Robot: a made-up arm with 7 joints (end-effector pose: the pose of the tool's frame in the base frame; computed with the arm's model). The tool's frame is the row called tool.
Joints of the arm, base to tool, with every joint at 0 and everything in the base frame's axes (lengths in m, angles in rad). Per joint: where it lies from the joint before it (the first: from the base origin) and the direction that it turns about. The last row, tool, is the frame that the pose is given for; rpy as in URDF.
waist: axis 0 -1 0 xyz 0.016 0.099 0.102
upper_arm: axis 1 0 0 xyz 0.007 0.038 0.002
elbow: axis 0 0 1 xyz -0.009 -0.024 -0.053
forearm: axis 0 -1 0 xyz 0.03 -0.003 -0.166
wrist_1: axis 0 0 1 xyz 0.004 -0.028 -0.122
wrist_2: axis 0 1 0 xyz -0.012 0.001 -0.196
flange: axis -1 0 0 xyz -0.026 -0.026 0.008
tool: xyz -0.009 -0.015 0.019 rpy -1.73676 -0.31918 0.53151
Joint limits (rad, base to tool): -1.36..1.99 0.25..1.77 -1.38..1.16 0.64..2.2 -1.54..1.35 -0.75..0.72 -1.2..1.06
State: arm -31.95 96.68 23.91 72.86 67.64 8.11 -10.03
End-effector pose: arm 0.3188 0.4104 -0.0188 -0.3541 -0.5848 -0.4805 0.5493
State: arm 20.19 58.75 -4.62 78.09 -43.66 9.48 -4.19
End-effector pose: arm 0.3739 0.3796 -0.0204 -0.0199 -0.1640 -0.7314 0.6616
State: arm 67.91 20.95 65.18 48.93 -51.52 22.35 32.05
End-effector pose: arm 0.3725 0.4388 0.0740 -0.3949 -0.8006 -0.2772 0.3554
Working (the frame after each row of the table, in the pose's form):
after waist: 0.0160 0.0990 0.1020 0.0000 -0.5585 0.0000 0.8295
after upper_arm: 0.0168 0.1370 0.1092 0.1508 -0.5492 0.1015 0.8157
after elbow: 0.0672 0.1335 0.0791 -0.1688 -0.5440 0.5249 0.6325
after forearm: 0.2080 0.2171 0.0384 0.0638 -0.7571 0.5477 0.3505
after wrist_1: 0.2747 0.3139 0.0817 0.3865 -0.6541 0.3409 0.5536
after wrist_2: 0.3652 0.4872 0.1001 0.3131 -0.5344 0.4094 0.6699
after flange: 0.3820 0.4626 0.0771 0.1160 -0.6267 0.2459 0.7303

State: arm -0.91 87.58 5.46 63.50 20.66 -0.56 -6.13
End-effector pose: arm 0.3003 0.5056 0.0000 -0.1608 -0.4067 -0.6271 0.6446
Working (the frame after each row of the table, in the pose's form):
after waist: 0.0160 0.0990 0.1020 0.0000 0.0079 0.0000 1.0000
after upper_arm: 0.0230 0.1370 0.1039 0.6920 0.0057 -0.0055 0.7219
after elbow: 0.0136 0.1889 0.0778 0.6915 -0.0272 0.0289 0.7213
after forearm: 0.0436 0.3548 0.0702 0.6032 -0.4027 -0.3393 0.5990
after wrist_1: 0.1565 0.4049 0.0490 0.5212 -0.5044 -0.2264 0.6502
after wrist_2: 0.3264 0.5031 0.0550 0.5201 -0.5075 -0.2289 0.6477
after flange: 0.3153 0.5118 0.0201 0.5540 -0.5190 -0.2015 0.6190

